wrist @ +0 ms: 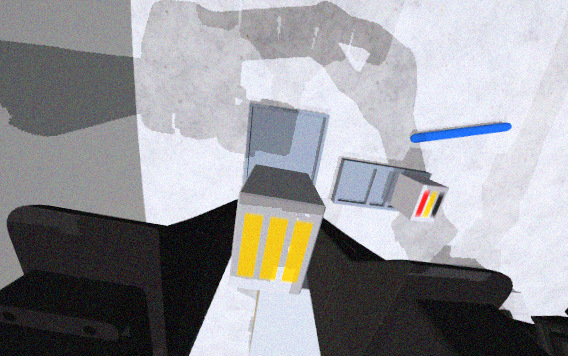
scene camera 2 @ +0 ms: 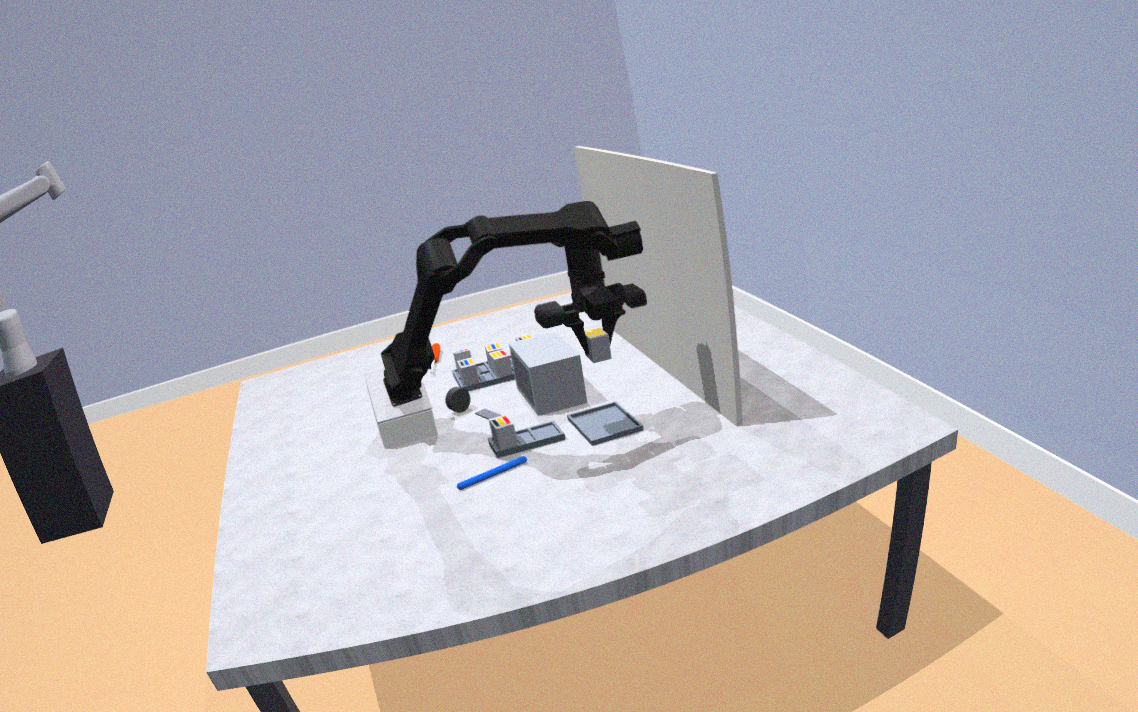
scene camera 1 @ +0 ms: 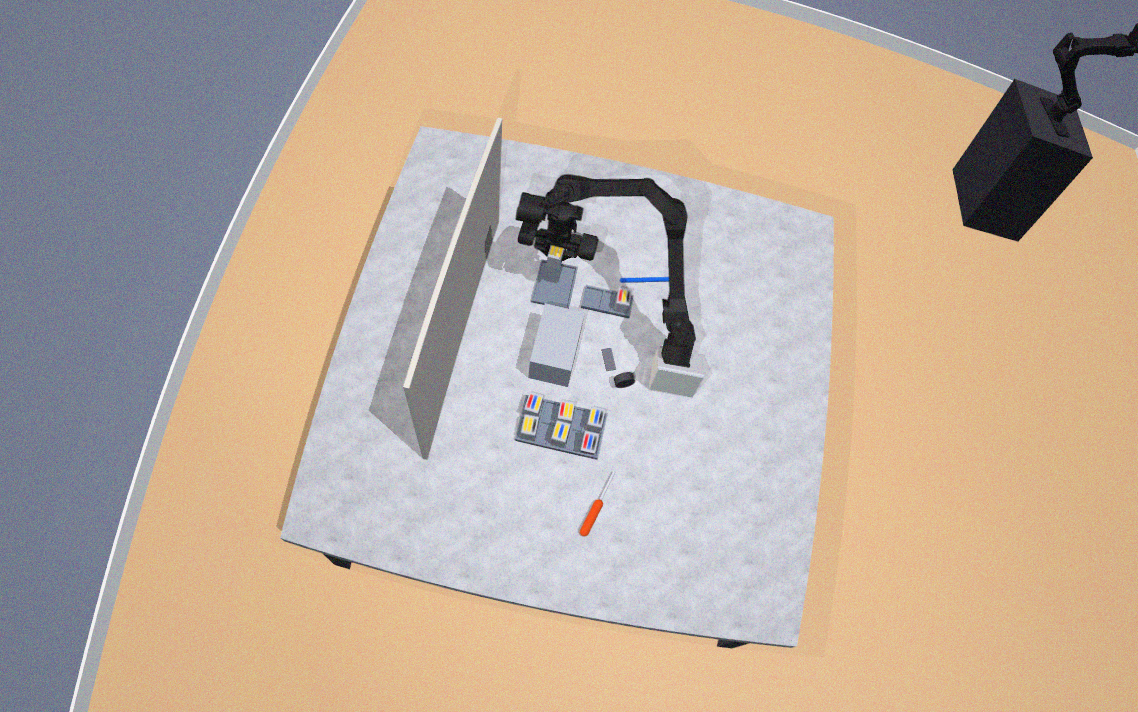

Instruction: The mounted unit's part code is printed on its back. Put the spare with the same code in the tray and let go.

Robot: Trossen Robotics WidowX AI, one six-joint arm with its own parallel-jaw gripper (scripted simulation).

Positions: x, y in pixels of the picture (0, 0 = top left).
Scene:
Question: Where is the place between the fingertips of the gripper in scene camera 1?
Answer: At 555, 257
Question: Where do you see a small rack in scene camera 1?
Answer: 597, 299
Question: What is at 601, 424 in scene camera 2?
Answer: A grey tray.

